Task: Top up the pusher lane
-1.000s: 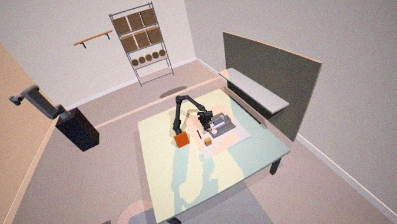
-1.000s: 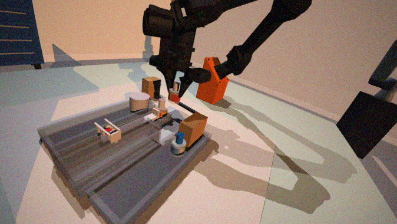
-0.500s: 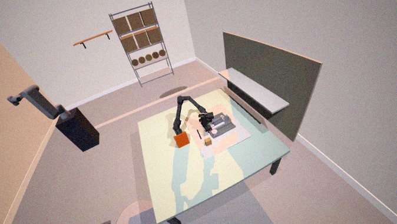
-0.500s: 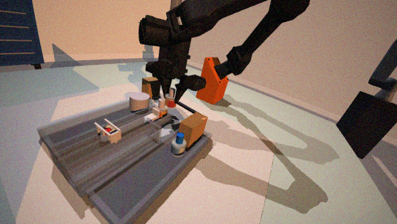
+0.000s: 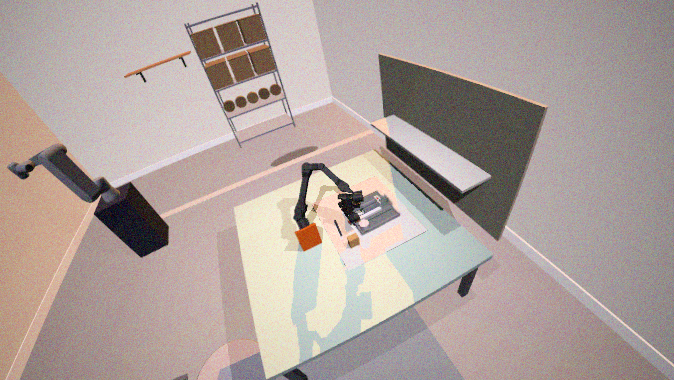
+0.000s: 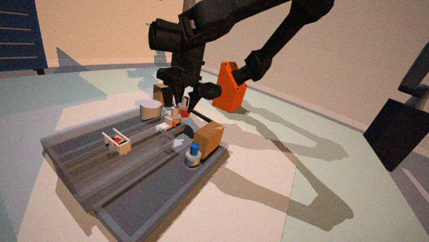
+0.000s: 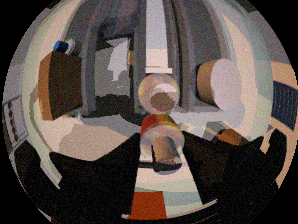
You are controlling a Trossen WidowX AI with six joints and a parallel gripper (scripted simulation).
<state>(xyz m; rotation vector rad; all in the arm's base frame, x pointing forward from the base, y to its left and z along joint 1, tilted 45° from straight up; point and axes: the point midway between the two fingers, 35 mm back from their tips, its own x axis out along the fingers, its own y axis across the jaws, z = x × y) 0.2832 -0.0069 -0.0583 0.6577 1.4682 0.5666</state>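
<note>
Now: gripper tip 5 cm short of the tan cylinder, 8 cm to the left of it and 2 cm above it. Also, from my gripper tip: cream pusher frame (15 cm ahead, 2 cm to the left); blue-capped jar (12 cm ahead, 12 cm to the left, 2 cm below); black pen (9 cm behind, 3 cm to the left, 4 cm below).
</note>
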